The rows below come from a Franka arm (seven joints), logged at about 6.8 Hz.
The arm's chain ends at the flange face. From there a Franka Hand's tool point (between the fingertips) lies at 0.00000 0.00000 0.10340 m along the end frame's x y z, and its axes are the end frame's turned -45 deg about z.
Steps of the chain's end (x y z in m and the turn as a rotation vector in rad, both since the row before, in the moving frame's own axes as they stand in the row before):
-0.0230 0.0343 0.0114 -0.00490 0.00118 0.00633
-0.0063 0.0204 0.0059 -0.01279 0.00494 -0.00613
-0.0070 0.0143 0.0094 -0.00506 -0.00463 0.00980
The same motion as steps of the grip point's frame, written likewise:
-0.0408 0.0084 0.0114 -0.00430 -0.00263 0.00633
-0.0194 0.0113 0.0059 -0.01254 -0.00555 -0.00613
-0.0158 0.0052 0.0094 -0.00030 -0.00685 0.00980

